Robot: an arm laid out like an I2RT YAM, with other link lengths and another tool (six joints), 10 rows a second.
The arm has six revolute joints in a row. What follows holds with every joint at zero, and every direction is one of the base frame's. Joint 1 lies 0.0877 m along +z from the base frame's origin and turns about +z. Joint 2 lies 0.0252 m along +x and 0.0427 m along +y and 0.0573 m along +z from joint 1 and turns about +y. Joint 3 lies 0.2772 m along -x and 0.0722 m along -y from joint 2 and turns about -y. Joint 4 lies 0.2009 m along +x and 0.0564 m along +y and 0.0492 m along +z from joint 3 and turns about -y. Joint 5 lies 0.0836 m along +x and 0.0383 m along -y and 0.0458 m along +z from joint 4 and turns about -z. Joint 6 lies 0.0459 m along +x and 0.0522 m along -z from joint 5 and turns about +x. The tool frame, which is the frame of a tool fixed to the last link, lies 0.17 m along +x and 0.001 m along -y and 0.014 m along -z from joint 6; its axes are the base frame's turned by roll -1.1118, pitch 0.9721 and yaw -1.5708 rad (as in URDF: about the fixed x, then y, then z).
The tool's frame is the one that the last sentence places.
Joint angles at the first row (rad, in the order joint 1, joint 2, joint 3, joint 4, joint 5, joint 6):
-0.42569, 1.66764, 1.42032, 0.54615, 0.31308, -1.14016
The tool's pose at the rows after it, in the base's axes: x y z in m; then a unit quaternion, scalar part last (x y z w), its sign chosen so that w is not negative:
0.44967 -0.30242 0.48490 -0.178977 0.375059 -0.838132 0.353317
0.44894 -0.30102 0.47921 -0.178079 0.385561 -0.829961 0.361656
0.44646 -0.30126 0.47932 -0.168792 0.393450 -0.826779 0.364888
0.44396 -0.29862 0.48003 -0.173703 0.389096 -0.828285 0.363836
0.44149 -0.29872 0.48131 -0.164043 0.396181 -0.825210 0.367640
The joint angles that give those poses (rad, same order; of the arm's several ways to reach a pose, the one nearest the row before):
-0.42550, 1.65835, 1.41682, 0.50975, 0.31152, -1.09230
-0.42832, 1.64619, 1.40668, 0.48532, 0.30002, -1.06330
-0.42739, 1.63874, 1.41125, 0.46599, 0.30937, -1.03776
-0.42646, 1.62605, 1.39392, 0.47495, 0.30466, -1.05101
-0.42570, 1.61871, 1.40191, 0.45412, 0.31293, -1.02532

